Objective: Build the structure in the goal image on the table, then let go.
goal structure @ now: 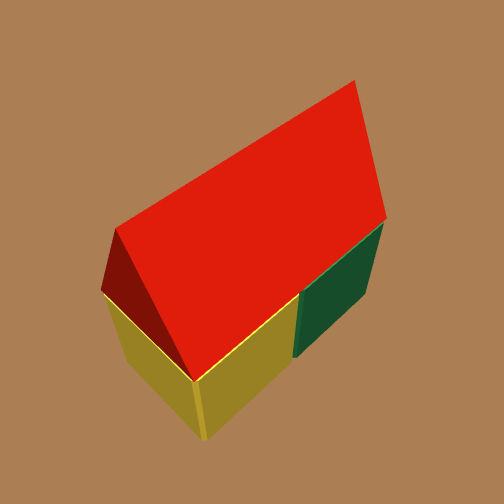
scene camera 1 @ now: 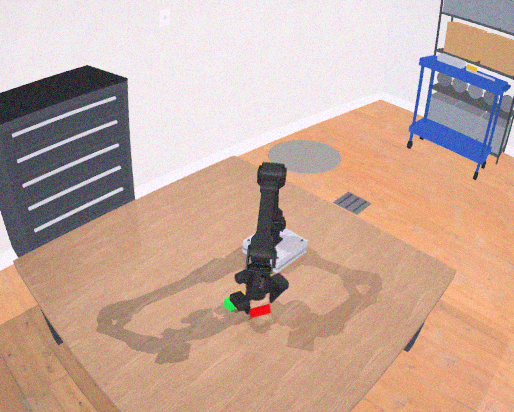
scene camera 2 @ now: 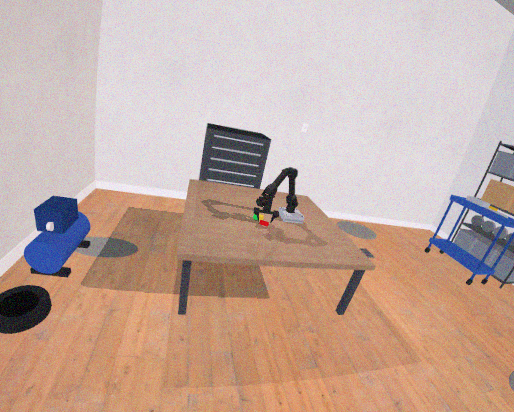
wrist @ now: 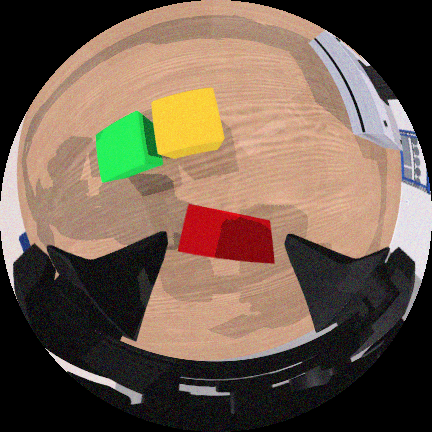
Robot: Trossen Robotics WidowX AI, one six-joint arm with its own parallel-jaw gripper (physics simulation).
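Frame: origin at the arm's base, x left, y up, z ahead, level; metres.
Where they show: gripper, fingertip midpoint: [scene camera 1: 259, 308] [scene camera 2: 264, 222] [wrist: 228, 239]; arm's base, link origin: [scene camera 2: 290, 211].
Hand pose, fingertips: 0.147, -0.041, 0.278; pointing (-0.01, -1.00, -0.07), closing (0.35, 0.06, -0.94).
Things, the pixels of their top centre, and the offset from my fingertips, as dx, dy, dz. Level surfaces: height alone.
- red block, top centre: [wrist: 233, 249] [scene camera 1: 259, 304] [scene camera 2: 264, 220] -0.001, +0.015, -0.001
- wooden table, surface height: dy -0.014
- green cube, top centre: [wrist: 115, 145] [scene camera 1: 231, 299] [scene camera 2: 256, 214] -0.083, +0.019, +0.041
- yellow cube, top centre: [wrist: 184, 115] [scene camera 2: 261, 215] -0.079, +0.019, +0.000
A red block [scene camera 1: 260, 311] [scene camera 2: 264, 223] [wrist: 202, 232] lies flat on the wooden table [scene camera 1: 165, 215] [scene camera 2: 220, 245]. A green cube [scene camera 1: 230, 303] [scene camera 2: 256, 217] [wrist: 122, 147] and a yellow cube [scene camera 1: 240, 293] [scene camera 2: 261, 217] [wrist: 187, 122] sit side by side on the table, apart from the red block. Whether the two cubes touch is unclear. My gripper [scene camera 1: 260, 299] [scene camera 2: 266, 216] [wrist: 228, 239] is open and empty. Its fingers are above the table, on either side of the red block in the wrist view. In scene camera 1 a finger partly hides the yellow cube.
The arm's pale base [scene camera 1: 292, 246] [scene camera 2: 291, 215] [wrist: 345, 90] stands on the table behind the blocks. A dark drawer cabinet [scene camera 1: 75, 165] [scene camera 2: 234, 156] is beyond the table. A blue cart [scene camera 1: 450, 142] [scene camera 2: 457, 257] and a blue compressor [scene camera 2: 57, 250] stand on the floor.
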